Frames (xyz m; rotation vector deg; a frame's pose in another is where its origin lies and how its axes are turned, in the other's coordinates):
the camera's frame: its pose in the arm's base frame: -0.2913 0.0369 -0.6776 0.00 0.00 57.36
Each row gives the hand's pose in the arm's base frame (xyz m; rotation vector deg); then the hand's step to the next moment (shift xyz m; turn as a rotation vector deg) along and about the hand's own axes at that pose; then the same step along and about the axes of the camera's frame.
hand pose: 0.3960 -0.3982 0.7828 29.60 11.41 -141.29
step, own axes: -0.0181 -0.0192 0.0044 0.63 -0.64 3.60
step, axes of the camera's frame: 0.0206 0.0124 0.0118 -1.70 1.27 3.04
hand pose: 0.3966 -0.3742 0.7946 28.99 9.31 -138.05
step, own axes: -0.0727 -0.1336 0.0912 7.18 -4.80 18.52
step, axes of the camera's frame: 0.0707 0.1191 0.1108 -11.73 9.06 14.07
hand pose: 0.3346 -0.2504 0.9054 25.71 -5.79 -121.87
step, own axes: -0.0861 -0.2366 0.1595 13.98 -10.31 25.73
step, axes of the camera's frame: 0.0511 0.2701 0.1153 -19.95 16.05 17.56
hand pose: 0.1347 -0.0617 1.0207 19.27 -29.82 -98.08
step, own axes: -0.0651 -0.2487 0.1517 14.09 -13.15 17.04
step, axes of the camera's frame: -0.0427 0.2954 -0.0020 -19.83 13.91 8.67
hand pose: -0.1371 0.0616 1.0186 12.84 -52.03 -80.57
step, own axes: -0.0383 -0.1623 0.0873 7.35 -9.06 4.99
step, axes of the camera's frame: -0.0661 0.1654 -0.0610 -11.44 5.46 0.57
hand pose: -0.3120 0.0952 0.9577 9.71 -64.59 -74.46
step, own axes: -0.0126 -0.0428 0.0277 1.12 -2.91 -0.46
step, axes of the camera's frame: -0.0178 0.0444 -0.0217 -2.73 0.36 -1.54
